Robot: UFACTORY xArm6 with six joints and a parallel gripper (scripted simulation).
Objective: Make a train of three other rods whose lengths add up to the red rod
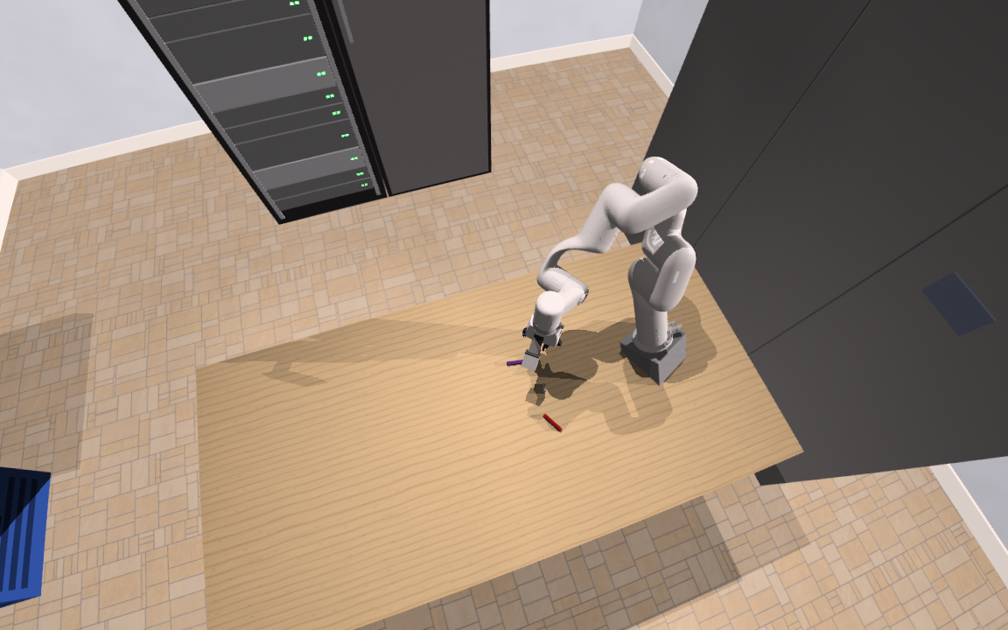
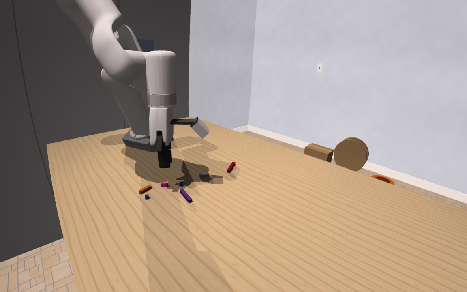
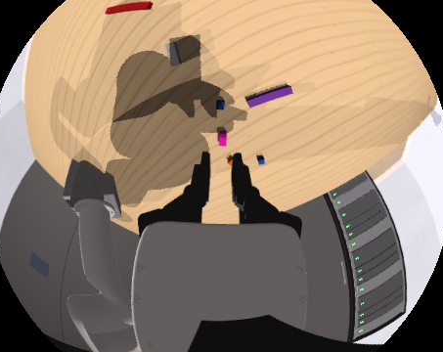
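Now: the magenta rod 1 cm to the right of my hand and 8 cm below it. From my hand the other things lie so: purple rod 8 cm ahead, 2 cm to the left, 8 cm below; orange rod 1 cm behind, 7 cm to the right, 8 cm below; grey rod 1 cm ahead, 12 cm to the left, 8 cm below.
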